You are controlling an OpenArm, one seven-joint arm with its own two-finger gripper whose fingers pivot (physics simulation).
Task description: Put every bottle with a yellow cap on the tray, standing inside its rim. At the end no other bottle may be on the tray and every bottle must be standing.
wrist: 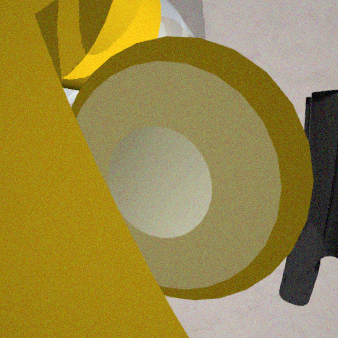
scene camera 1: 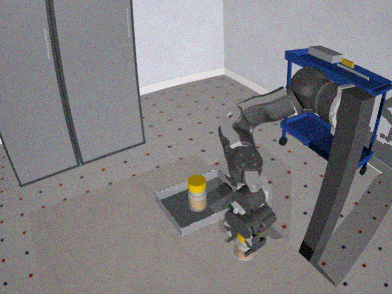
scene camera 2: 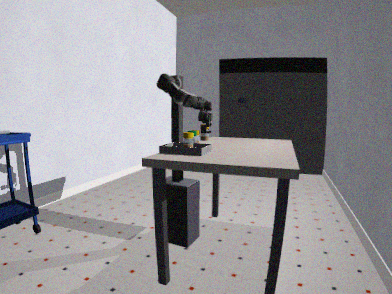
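My gripper (scene camera 1: 244,243) (scene camera 2: 205,128) is shut on a yellow-capped bottle (scene camera 1: 244,253) (scene camera 2: 204,135) (wrist: 185,175), held roughly upright slightly above the table; the fingers partly hide it. Its round cap top fills the middle of the wrist view. Another yellow-capped bottle (scene camera 1: 198,198) (scene camera 2: 188,139) stands inside the grey tray (scene camera 1: 206,225) (scene camera 2: 182,151). Behind it in scene camera 2 are a green cap (scene camera 2: 193,132) and a further yellow cap (scene camera 2: 197,132). In scene camera 1 the arm mostly hides the green-capped bottle (scene camera 1: 230,206).
A dark finger part (wrist: 300,277) shows at the right of the wrist view. A large yellow surface fills the left; I cannot tell what it is. The table (scene camera 2: 250,155) carries the tray near one edge. A blue cart (scene camera 1: 372,85) (scene camera 2: 22,137) stands apart from the table.
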